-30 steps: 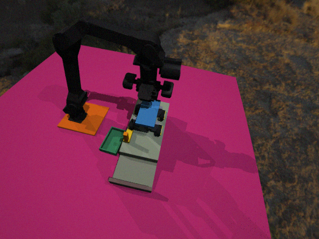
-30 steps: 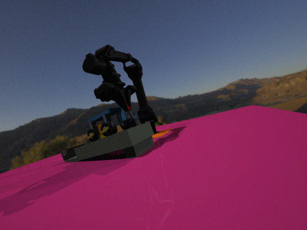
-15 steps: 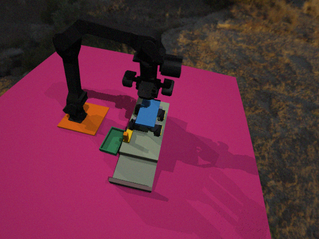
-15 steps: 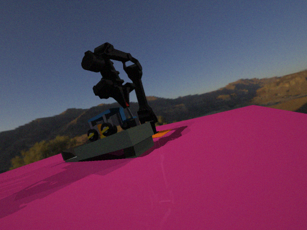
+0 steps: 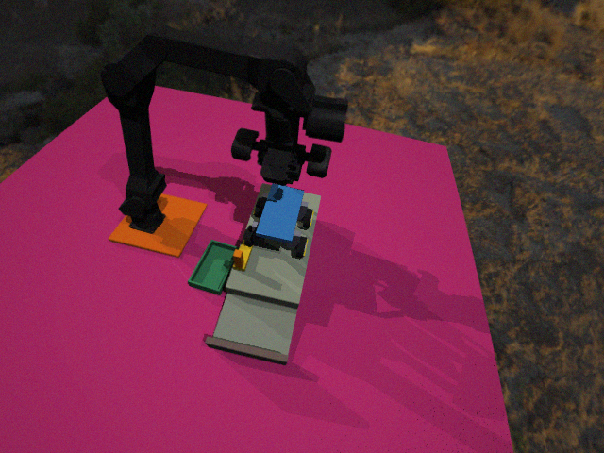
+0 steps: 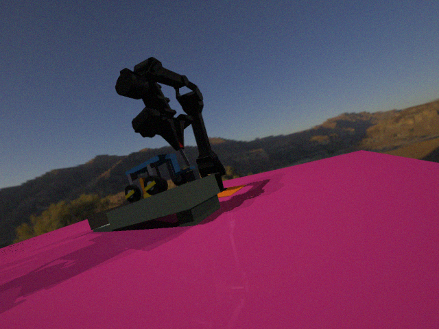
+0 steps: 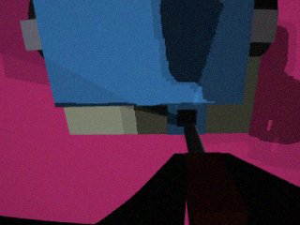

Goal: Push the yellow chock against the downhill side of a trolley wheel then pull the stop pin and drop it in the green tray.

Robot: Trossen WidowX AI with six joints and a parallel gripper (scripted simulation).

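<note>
Right now my gripper tip is 10 cm past the green tray, 17 cm to the left of it and 17 cm above it. Round my gripper tip: blue trolley (2 cm ahead, 8 cm to the right, 6 cm below); stop pin (right at my gripper tip); grey ramp (2 cm ahead, 9 cm to the right, 12 cm below).
</note>
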